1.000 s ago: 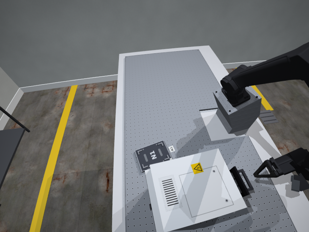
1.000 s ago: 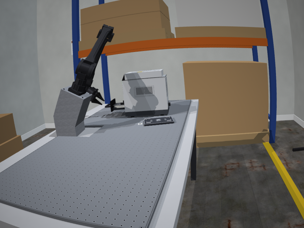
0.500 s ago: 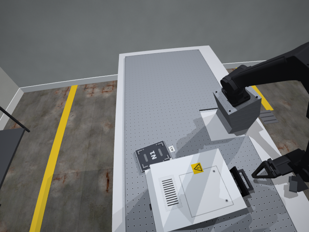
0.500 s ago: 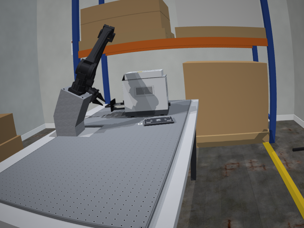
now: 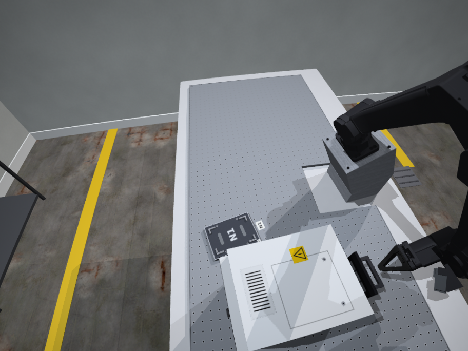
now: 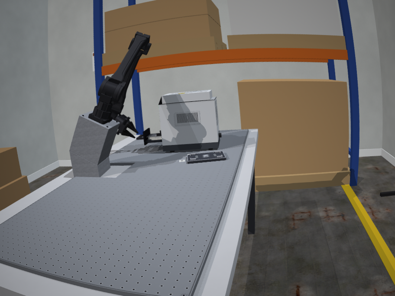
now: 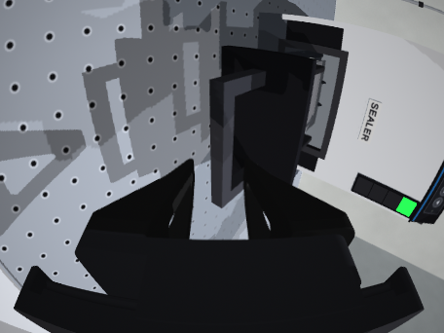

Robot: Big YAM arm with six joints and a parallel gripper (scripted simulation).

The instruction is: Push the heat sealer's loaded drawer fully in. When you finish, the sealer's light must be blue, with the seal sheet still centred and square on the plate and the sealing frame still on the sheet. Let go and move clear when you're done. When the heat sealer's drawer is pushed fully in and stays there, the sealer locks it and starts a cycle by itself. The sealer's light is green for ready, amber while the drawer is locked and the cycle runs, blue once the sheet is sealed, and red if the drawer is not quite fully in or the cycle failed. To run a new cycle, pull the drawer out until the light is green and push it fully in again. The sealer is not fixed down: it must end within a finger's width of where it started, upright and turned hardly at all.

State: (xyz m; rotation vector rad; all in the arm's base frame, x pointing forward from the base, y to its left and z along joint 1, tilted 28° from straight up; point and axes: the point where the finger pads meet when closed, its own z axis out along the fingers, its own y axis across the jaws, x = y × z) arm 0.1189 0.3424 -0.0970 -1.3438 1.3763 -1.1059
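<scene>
Now: the black drawer 130 mm ahead of my hand and 30 mm below it. The rest, counted from my hand: white tag 280 mm ahead, 250 mm to the right, 90 mm below.
</scene>
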